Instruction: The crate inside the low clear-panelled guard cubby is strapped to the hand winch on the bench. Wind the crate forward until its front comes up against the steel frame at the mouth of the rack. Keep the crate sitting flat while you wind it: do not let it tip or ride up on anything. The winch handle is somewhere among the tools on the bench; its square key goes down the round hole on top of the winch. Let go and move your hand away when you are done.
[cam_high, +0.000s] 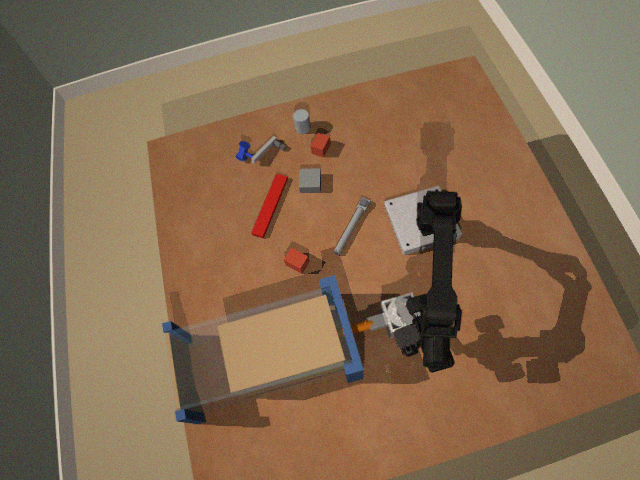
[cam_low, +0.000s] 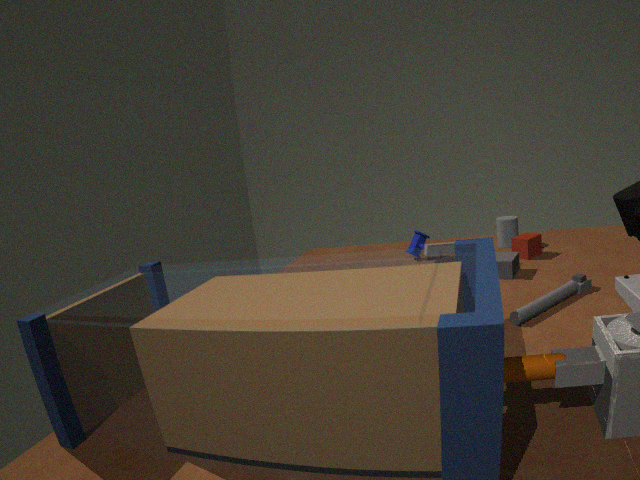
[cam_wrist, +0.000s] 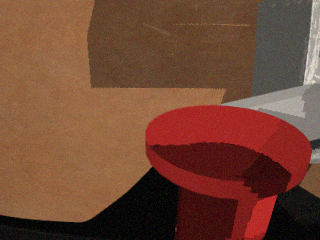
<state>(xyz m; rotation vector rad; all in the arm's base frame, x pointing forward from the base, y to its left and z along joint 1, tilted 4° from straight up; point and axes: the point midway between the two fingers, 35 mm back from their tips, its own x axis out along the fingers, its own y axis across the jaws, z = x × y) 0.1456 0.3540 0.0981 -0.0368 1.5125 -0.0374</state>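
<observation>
The grey winch lies 10 mm ahead of my gripper tip, 100 mm to the right of it and 80 mm below it. The rest, counted from my gripper tip: red knob: 20 mm above; then winch handle: 10 mm ahead, 40 mm to the right, 10 mm below; then blue frame: 190 mm ahead, 90 mm to the right, 10 mm below.
</observation>
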